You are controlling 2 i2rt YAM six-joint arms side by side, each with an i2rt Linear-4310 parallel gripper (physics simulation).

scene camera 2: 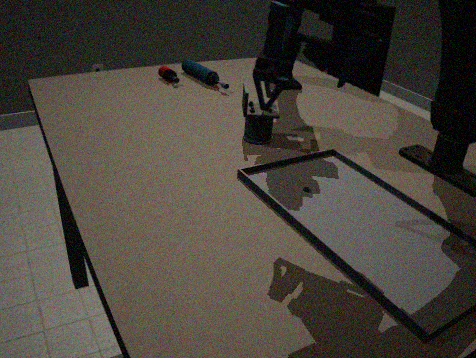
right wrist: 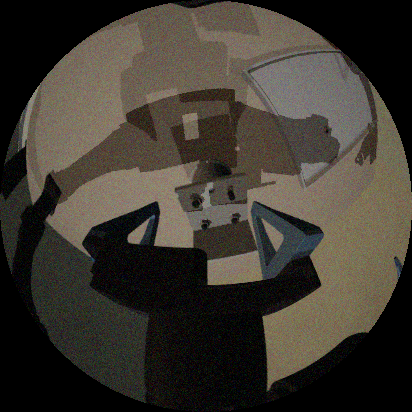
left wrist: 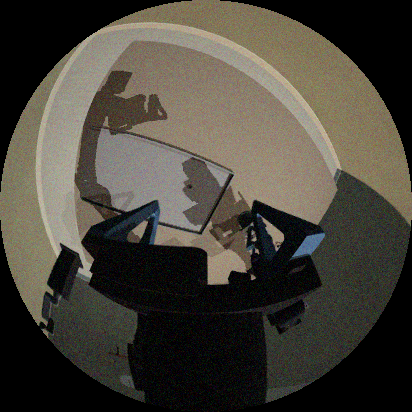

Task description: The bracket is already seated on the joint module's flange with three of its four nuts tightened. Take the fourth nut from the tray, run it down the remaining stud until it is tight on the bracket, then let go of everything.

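Frame: origin at the left arm's base, x left, y down, z back, level; metres.
Seen in the pictures: left gripper, fingertip midpoint: (scene camera 2: 308, 72) (left wrist: 205, 204); right gripper, fingertip midpoint: (scene camera 2: 267, 103) (right wrist: 204, 206) (left wrist: 251, 235); left arm's base at its link origin: (scene camera 2: 443, 170); right arm's base at its link origin: (right wrist: 49, 196).
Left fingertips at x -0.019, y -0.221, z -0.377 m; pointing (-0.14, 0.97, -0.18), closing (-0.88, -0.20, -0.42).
Offsets run from my left fingertips to a thing's top centre. "pt": to the spot under its first point.
The nut @[dx -0.031, dy +0.211, dz +0.058 m] (scene camera 2: 307, 189) (left wrist: 188, 186) (right wrist: 328, 130) is a small dark spot on the pale floor of the tray @[dx +0.083, dy +0.205, dz +0.089 m] (scene camera 2: 370, 225) (left wrist: 140, 170) (right wrist: 320, 85), inside a shadow. The bracket (scene camera 2: 262, 109) (right wrist: 218, 212) sits on the dark round joint module @[dx -0.252, dy +0.146, dz +0.099 m] (scene camera 2: 257, 131) (left wrist: 245, 218) (right wrist: 216, 170), with dark stud or nut ends showing; which stud is bare cannot be told. My right gripper (right wrist: 204, 206) is open and empty, its fingers around the bracket region. My left gripper (left wrist: 205, 204) is open and empty, well above the table; the joint module is partly hidden by its finger in the left wrist view.
A red-handled tool @[dx -0.688, dy +0.186, dz +0.078 m] (scene camera 2: 167, 74) and a blue-handled tool @[pt dx -0.647, dy +0.190, dz +0.153 m] (scene camera 2: 200, 72) lie near the table's far edge. The tray has a low dark rim. A dark flat base plate (scene camera 2: 417, 154) lies behind the tray at the right. Arm shadows cover parts of the table and tray.
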